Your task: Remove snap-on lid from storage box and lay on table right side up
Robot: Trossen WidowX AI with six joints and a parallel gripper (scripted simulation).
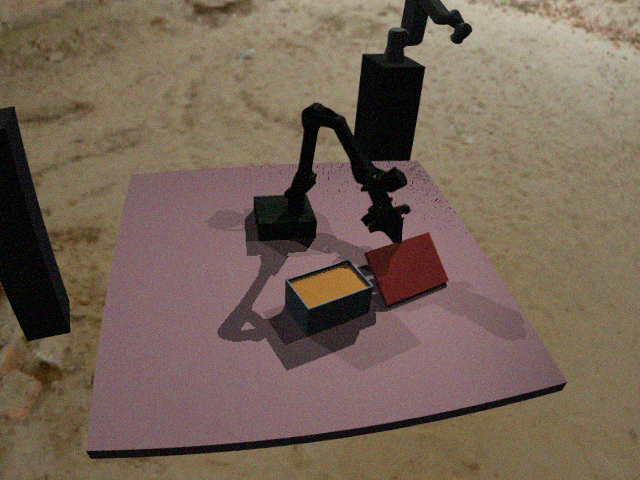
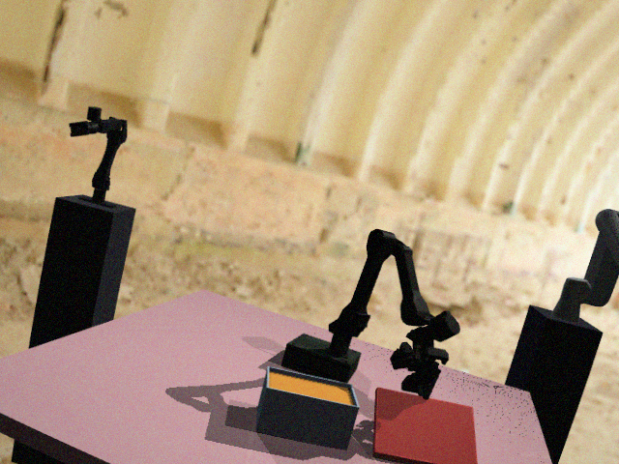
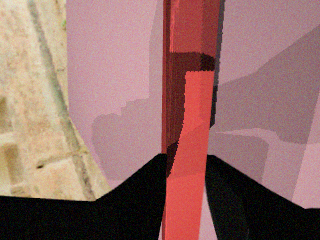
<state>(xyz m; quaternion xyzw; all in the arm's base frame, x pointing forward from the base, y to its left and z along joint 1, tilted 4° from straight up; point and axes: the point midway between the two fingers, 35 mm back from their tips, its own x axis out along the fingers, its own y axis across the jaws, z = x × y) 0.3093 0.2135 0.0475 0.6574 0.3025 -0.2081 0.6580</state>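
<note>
My gripper tip is now 7 cm short of the red lid, 4 cm above it and 1 cm to the right of it. Round my gripper tip: storage box (28 cm to the right, 10 cm ahead, 5 cm below).
</note>
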